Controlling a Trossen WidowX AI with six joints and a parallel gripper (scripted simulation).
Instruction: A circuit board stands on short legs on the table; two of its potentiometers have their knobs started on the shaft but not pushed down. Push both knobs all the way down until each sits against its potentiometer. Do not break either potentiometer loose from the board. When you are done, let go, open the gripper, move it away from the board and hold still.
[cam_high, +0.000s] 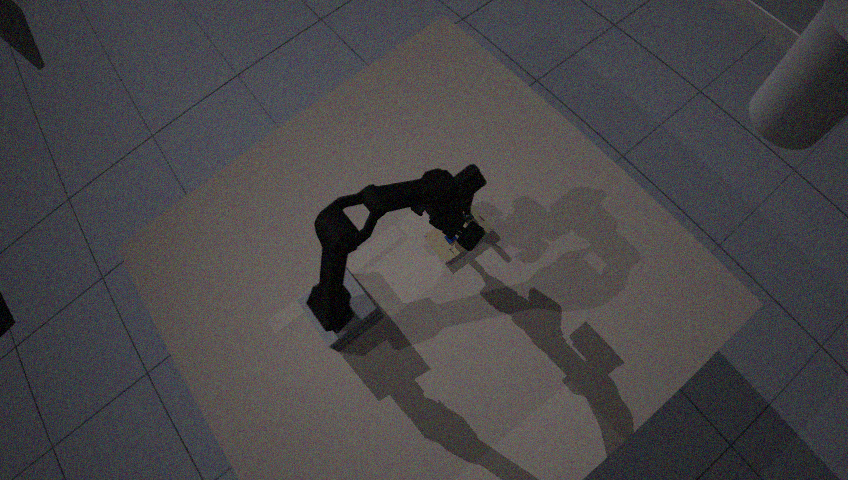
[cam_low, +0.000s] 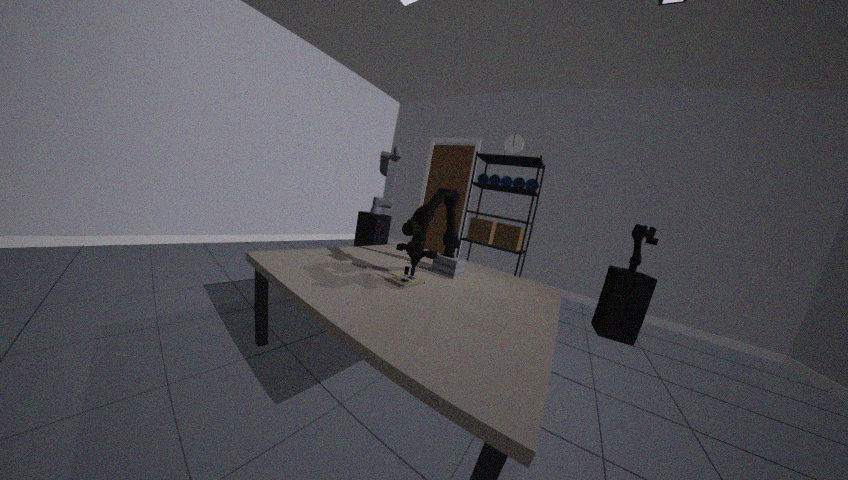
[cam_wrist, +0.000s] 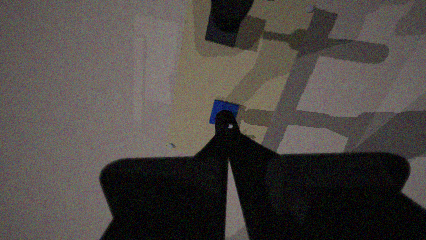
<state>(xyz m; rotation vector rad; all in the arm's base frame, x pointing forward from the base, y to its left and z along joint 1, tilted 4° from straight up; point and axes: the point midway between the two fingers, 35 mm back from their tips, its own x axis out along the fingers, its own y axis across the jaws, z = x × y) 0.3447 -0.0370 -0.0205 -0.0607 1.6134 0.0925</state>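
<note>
Right now the dark knob is 1 cm below my gripper tip.
</note>
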